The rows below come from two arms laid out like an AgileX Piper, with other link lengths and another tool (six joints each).
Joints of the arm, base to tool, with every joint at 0 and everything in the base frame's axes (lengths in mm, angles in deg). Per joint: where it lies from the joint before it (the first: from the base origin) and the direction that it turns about. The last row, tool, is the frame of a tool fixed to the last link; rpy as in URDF.
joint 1: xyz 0 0 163.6 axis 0 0 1
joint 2: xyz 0 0 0 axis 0 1 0
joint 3: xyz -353 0 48.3 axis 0 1 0
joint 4: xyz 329.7 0 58.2 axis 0.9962 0 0.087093
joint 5: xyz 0 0 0 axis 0 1 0
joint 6: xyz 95.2 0 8.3 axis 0.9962 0 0.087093
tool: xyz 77.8 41 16.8 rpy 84.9 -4.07 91.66
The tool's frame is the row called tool.
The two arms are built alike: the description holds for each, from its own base.
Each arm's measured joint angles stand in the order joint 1, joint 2, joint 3, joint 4, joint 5, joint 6.
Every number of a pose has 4 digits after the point.
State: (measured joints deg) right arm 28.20 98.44 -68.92 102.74 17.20 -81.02; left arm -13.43 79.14 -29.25 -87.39 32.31 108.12
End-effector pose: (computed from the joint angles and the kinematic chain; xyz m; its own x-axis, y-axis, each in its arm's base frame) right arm 0.4640 0.3431 0.3617 -0.4941 0.6998 0.5159 0.5858 -0.1706 0.7923; left arm 0.3446 -0.1480 0.2008 0.7928 0.6081 -0.0411 0.4003 -0.4686 0.7875
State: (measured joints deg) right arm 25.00 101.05 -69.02 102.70 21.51 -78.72; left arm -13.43 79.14 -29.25 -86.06 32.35 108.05
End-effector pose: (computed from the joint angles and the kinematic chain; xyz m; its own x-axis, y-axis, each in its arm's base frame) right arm 0.4821 0.3277 0.3428 -0.4559 0.6786 0.5759 0.6357 -0.2046 0.7443; left arm 0.3434 -0.1483 0.1997 0.8026 0.5958 -0.0298 0.3903 -0.4867 0.7815
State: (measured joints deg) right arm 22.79 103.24 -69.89 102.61 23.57 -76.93; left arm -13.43 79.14 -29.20 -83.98 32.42 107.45
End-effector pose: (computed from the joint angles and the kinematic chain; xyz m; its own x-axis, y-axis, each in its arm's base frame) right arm 0.4991 0.3157 0.3311 -0.4192 0.6703 0.6124 0.6620 -0.2360 0.7114; left arm 0.3412 -0.1483 0.1974 0.8142 0.5802 -0.0197 0.3819 -0.5099 0.7708
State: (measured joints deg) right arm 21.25 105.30 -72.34 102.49 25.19 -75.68; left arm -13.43 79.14 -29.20 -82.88 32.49 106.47
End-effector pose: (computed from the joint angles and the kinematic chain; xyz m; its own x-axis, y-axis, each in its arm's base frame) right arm 0.5165 0.3094 0.3319 -0.4086 0.6560 0.6347 0.6648 -0.2626 0.6994; left arm 0.3399 -0.1481 0.1960 0.8161 0.5775 -0.0233 0.3865 -0.5153 0.7649
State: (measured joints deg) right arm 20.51 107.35 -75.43 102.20 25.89 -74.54; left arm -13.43 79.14 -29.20 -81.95 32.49 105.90
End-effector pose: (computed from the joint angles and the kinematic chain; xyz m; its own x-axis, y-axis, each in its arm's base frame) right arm 0.5327 0.3088 0.3359 -0.4076 0.6452 0.6462 0.6593 -0.2817 0.6971; left arm 0.3391 -0.1479 0.1949 0.8189 0.5735 -0.0223 0.3867 -0.5227 0.7598
